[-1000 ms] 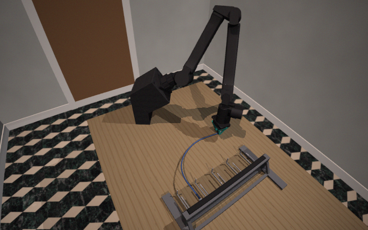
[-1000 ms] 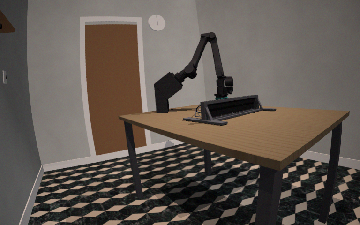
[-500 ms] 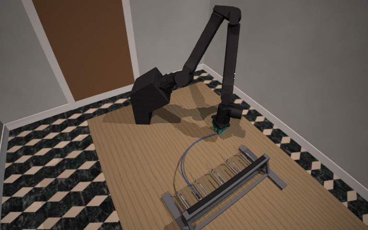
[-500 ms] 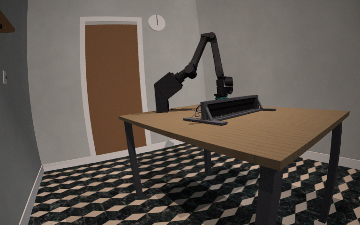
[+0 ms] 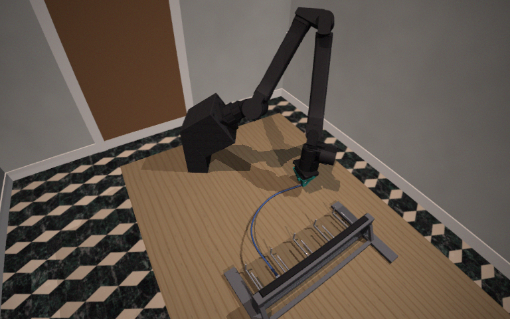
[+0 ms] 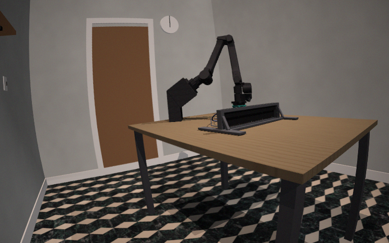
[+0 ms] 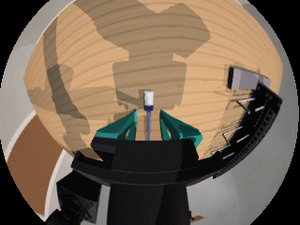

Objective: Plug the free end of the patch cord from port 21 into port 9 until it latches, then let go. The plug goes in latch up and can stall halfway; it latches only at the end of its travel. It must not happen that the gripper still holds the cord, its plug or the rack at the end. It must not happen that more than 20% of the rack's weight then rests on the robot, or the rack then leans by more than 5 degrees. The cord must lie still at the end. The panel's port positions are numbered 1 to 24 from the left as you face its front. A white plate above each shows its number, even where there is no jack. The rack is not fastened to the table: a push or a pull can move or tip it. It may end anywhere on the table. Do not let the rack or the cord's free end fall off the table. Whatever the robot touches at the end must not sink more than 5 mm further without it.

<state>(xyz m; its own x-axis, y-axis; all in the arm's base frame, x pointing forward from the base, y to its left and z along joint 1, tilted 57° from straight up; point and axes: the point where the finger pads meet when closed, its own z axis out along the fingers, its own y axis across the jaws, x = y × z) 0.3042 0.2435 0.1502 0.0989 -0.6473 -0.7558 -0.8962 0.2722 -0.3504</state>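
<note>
Now: hand 2 cm to the right of the plug and 2 cm above it.
</note>
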